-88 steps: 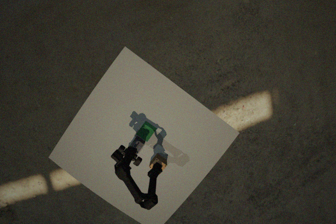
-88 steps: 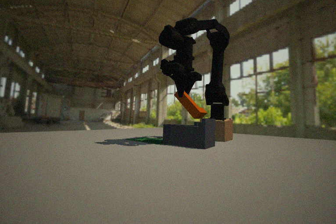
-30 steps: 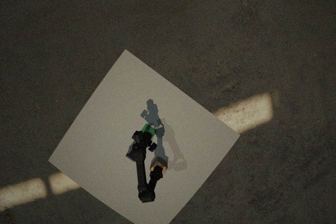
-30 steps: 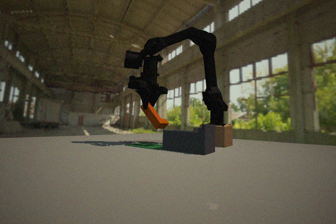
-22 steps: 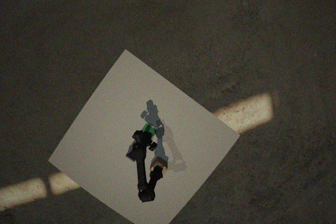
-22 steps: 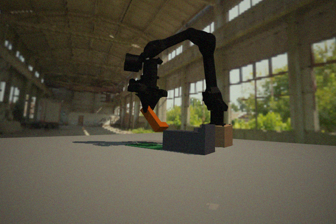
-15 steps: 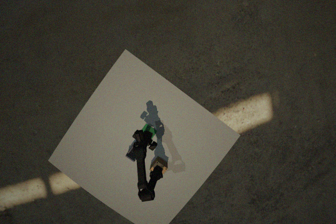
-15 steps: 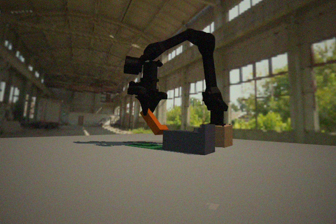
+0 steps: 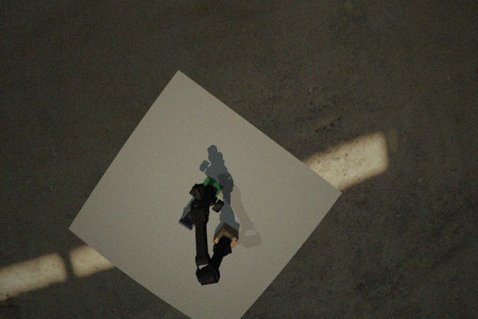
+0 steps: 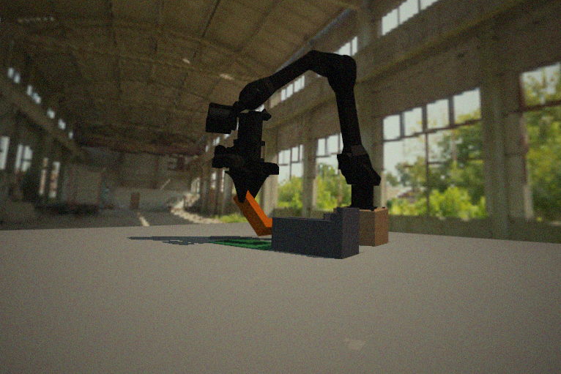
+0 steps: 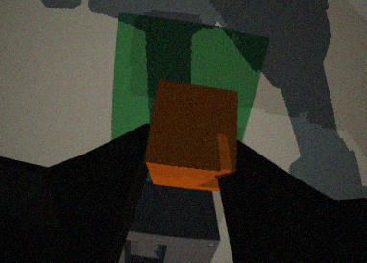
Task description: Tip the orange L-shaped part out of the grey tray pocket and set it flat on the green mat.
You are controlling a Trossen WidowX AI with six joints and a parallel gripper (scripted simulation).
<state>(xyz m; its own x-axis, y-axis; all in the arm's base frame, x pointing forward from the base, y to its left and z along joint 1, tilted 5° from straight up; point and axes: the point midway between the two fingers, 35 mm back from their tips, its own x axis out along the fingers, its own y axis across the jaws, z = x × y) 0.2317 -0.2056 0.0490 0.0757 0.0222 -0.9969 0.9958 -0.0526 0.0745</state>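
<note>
My gripper tip is 1 cm past the orange L-shaped part, 3 cm to the right of it and 3 cm above it. Round my gripper tip: green mat (2 cm to the left, 10 cm below).
</note>
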